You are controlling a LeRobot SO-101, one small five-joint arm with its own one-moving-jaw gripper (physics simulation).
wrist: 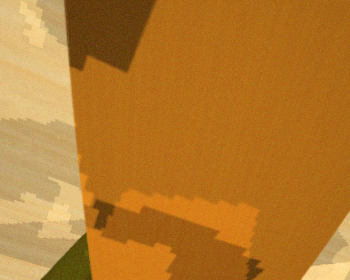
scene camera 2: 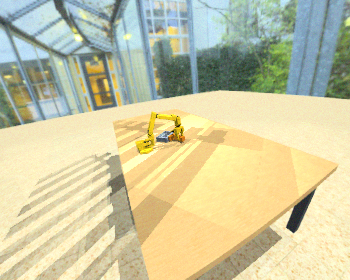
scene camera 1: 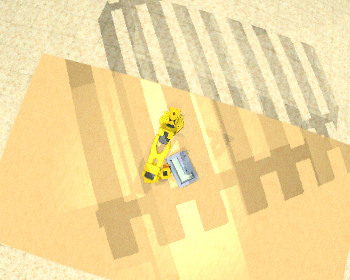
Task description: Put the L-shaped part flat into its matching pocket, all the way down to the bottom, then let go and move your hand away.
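Seen in the pictures: hand, tool point: (wrist: pixel 123 231) (scene camera 2: pixel 179 140); arm's base, link origin: (scene camera 2: pixel 148 149) (scene camera 1: pixel 170 126).
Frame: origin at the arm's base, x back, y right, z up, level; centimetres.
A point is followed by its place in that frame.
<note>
The orange L-shaped part (scene camera 1: pixel 165 167) {x -18.5, y -2.7, z 4.2 cm} (scene camera 2: pixel 171 136) {x -18.8, y -2.3, z 3.8 cm} (wrist: pixel 190 130) is held in my gripper (scene camera 1: pixel 165 173) (scene camera 2: pixel 178 138). The part fills most of the wrist view and hides the fingertips, so its exact hold and tilt cannot be told. A grey-blue tray (scene camera 1: pixel 187 159) {x -12.6, y -11.0, z 3.6 cm} (scene camera 2: pixel 162 136) {x -14.0, y -8.4, z 3.0 cm} lies right beside the gripper. A pale L-shaped pocket (scene camera 1: pixel 186 175) {x -19.4, y -12.8, z 0.5 cm} shows in it in the first scene view. The gripper and the part are at the tray's left edge in that view, beside the pocket. Whether the part touches the tray is too small to tell.
The yellow arm (scene camera 1: pixel 158 153) {x -14.6, y 1.5, z 20.6 cm} (scene camera 2: pixel 151 126) {x -4.0, y 3.6, z 16.4 cm} reaches from its base over the wooden table (scene camera 1: pixel 50 165) {x -32.0, y 47.5, z 0.0 cm} (scene camera 2: pixel 235 185) {x -21.9, y 55.1, z 0.0 cm}. Bands of shadow and sunlight cross the table. In the second scene view the tray stands between the base and the gripper.
</note>
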